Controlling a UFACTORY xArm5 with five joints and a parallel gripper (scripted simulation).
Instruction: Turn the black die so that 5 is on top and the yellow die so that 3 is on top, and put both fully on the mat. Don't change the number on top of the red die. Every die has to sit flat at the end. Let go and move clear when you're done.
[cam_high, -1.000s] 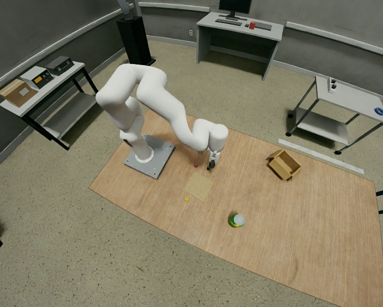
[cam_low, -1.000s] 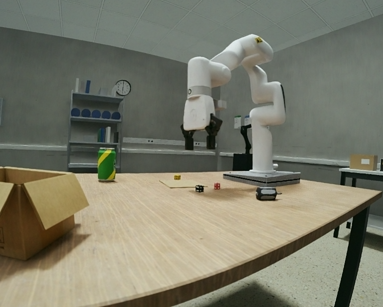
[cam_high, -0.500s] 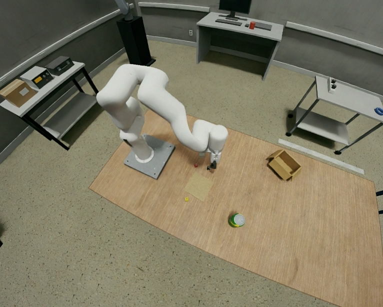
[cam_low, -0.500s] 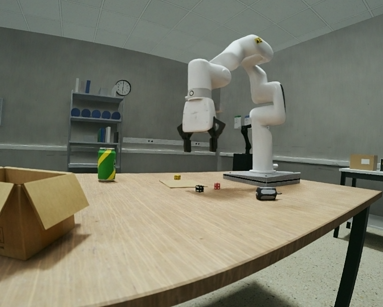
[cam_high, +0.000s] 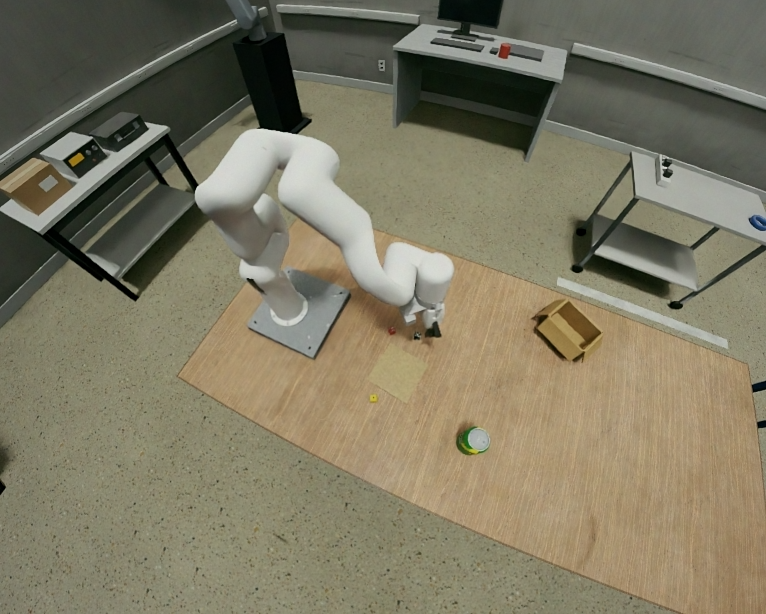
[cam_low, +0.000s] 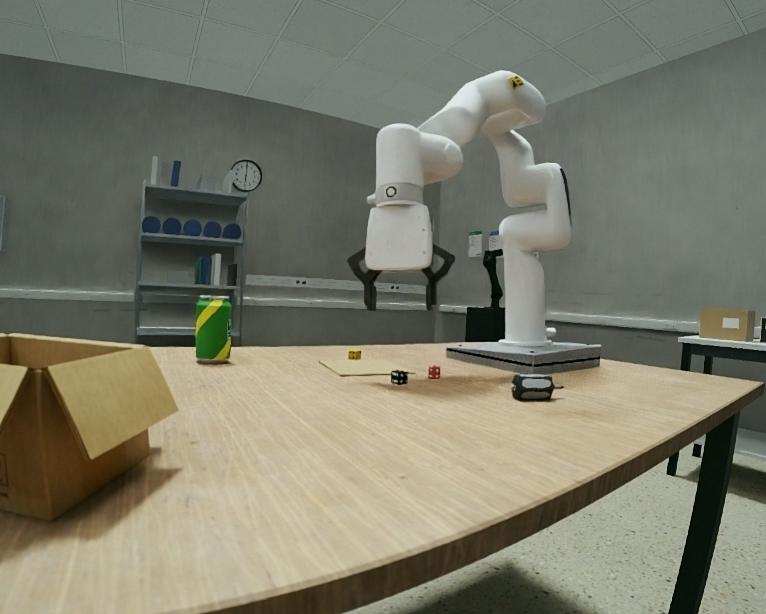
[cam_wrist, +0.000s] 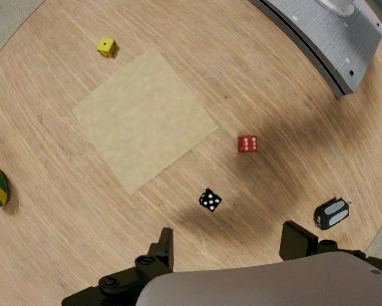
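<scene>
Right now my hand is 10 mm past the black die and 110 mm above it. The rest, counted from my hand: small black device 140 mm behind, 170 mm to the left, 110 mm below; tan mat 10 mm behind, 140 mm to the right, 120 mm below; red die 90 mm behind, 20 mm to the right, 110 mm below.
</scene>
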